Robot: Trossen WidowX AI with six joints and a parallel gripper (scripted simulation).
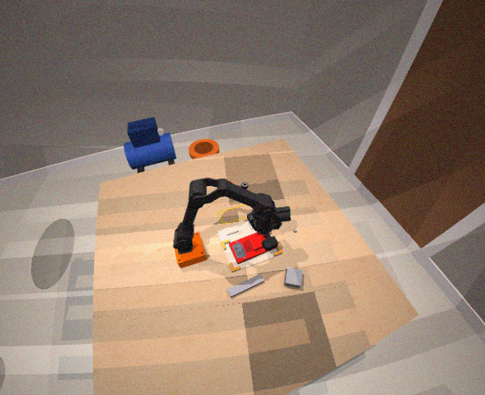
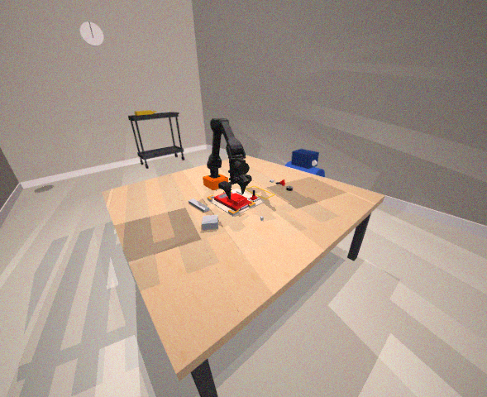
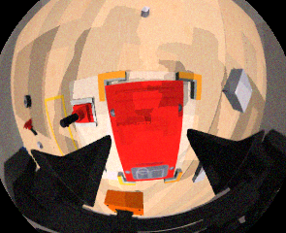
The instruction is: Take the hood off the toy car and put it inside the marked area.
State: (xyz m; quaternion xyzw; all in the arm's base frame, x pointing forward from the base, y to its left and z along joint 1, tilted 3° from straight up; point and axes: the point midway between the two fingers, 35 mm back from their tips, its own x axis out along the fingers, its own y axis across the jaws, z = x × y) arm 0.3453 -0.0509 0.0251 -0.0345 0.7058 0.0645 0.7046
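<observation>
Now: gripper tip 1 cm above the red hood.
</observation>
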